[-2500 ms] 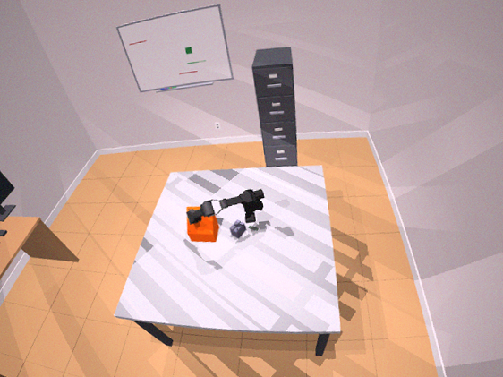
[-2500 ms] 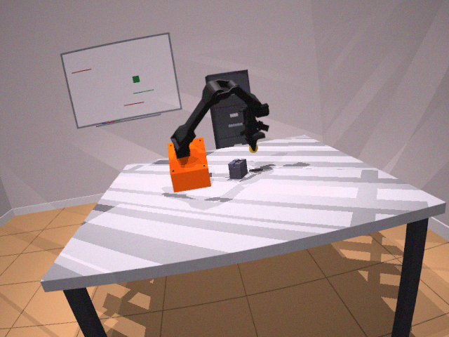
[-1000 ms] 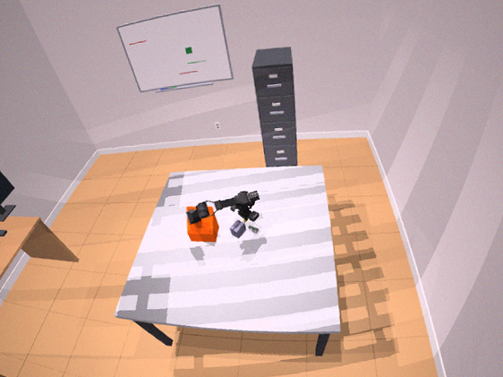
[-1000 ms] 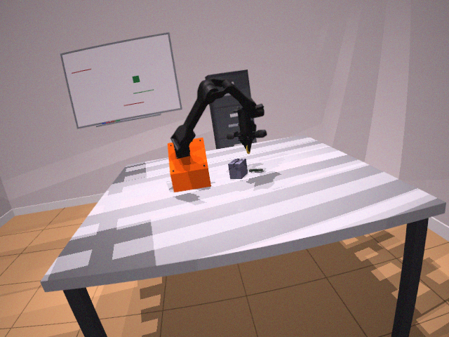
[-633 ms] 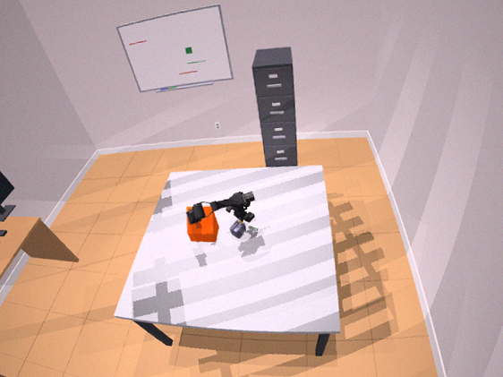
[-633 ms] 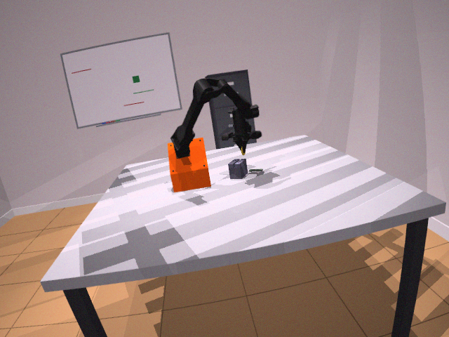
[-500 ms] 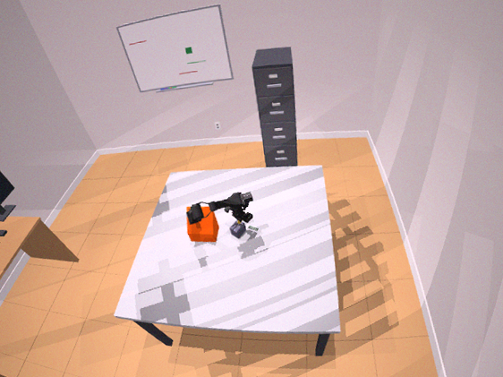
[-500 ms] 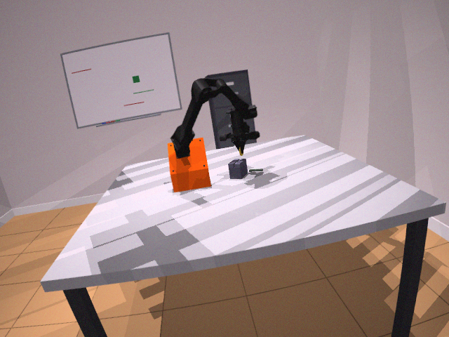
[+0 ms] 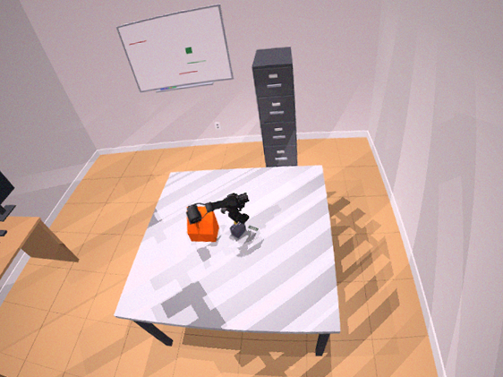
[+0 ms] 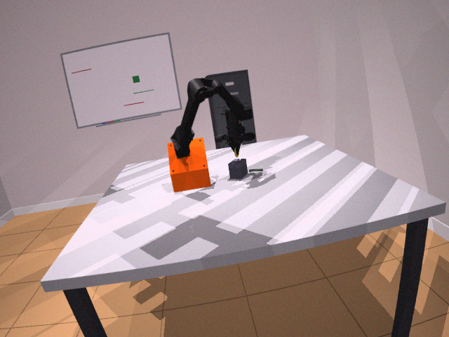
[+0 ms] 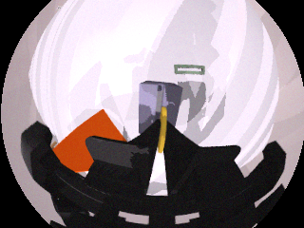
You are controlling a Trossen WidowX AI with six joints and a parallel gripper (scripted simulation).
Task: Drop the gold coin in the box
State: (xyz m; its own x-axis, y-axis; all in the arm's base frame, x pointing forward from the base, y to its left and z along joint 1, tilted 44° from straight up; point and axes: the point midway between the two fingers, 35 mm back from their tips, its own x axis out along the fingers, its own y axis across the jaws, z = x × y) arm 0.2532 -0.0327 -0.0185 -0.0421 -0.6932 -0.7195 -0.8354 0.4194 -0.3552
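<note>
My gripper tip is 10 mm below the gold coin.
</note>
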